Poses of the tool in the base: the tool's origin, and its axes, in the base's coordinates. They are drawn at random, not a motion.
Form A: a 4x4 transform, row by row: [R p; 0 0 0 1], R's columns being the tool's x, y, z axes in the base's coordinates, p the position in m. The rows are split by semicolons.
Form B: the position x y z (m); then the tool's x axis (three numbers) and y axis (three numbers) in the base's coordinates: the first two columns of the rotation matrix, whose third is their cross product. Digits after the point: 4 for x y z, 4 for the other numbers.
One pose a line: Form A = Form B
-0.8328 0.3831 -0.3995 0.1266; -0.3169 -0.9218 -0.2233 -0.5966; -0.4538 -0.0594 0.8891 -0.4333; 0 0 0 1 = 0.1266 -0.5966 -0.4333 -0.8328 -0.3169 -0.4538 0.3831 -0.9218 -0.0594
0.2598 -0.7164 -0.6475 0.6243; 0.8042 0.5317 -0.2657 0.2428; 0.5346 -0.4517 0.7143 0.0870; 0 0 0 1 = 0.6243 0.2428 0.0870 0.2598 0.8042 0.5346 -0.7164 0.5317 -0.4517
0.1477 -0.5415 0.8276 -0.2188; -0.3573 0.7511 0.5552 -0.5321; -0.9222 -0.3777 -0.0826 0.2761; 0 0 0 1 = -0.2188 -0.5321 0.2761 0.1477 -0.3573 -0.9222 -0.5415 0.7511 -0.3777
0.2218 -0.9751 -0.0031 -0.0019; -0.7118 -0.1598 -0.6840 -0.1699; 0.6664 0.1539 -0.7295 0.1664; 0 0 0 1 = -0.0019 -0.1699 0.1664 0.2218 -0.7118 0.6664 -0.9751 -0.1598 0.1539
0.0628 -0.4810 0.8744 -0.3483; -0.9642 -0.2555 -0.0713 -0.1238; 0.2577 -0.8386 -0.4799 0.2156; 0 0 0 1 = -0.3483 -0.1238 0.2156 0.0628 -0.9642 0.2577 -0.4810 -0.2555 -0.8386
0.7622 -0.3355 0.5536 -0.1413; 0.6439 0.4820 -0.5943 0.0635; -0.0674 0.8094 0.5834 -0.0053; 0 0 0 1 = -0.1413 0.0635 -0.0053 0.7622 0.6439 -0.0674 -0.3355 0.4820 0.8094
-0.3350 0.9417 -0.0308 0.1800; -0.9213 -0.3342 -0.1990 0.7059; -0.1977 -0.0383 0.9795 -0.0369; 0 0 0 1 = 0.1800 0.7059 -0.0369 -0.3350 -0.9213 -0.1977 0.9417 -0.3342 -0.0383
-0.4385 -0.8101 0.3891 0.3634; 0.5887 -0.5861 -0.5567 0.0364; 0.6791 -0.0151 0.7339 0.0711; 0 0 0 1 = 0.3634 0.0364 0.0711 -0.4385 0.5887 0.6791 -0.8101 -0.5861 -0.0151
